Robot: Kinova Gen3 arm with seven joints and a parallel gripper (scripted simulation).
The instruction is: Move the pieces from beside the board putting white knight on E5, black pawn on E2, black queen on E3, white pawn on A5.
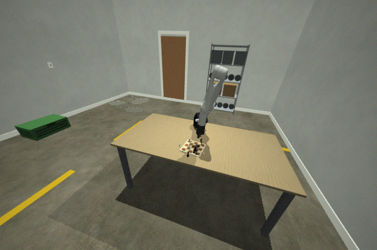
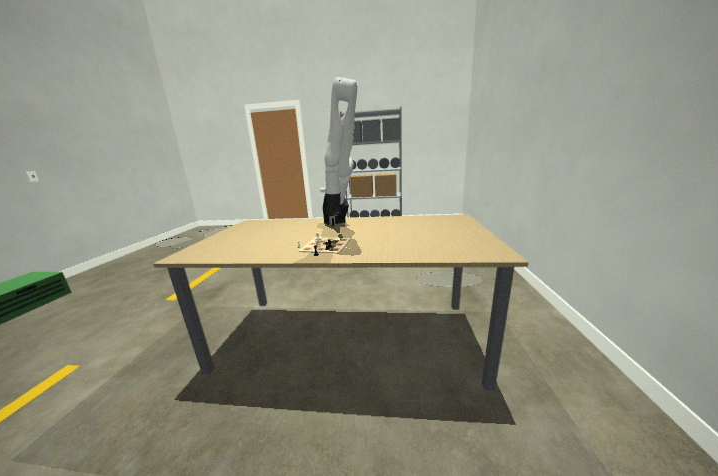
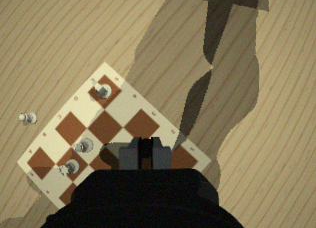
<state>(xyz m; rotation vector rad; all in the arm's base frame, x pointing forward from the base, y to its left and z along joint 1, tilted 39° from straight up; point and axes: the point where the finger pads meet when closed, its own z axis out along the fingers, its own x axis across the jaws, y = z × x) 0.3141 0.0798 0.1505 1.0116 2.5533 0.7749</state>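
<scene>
Right now the chessboard is 11 cm below my hand, 7 cm ahead of it and 1 cm to the right of it. From my hand the other things lie so: black pawn: 1 cm below; then black queen: 21 cm ahead, 9 cm below, 2 cm to the left; then white pawn: 14 cm to the right, 13 cm ahead, 10 cm below.
</scene>
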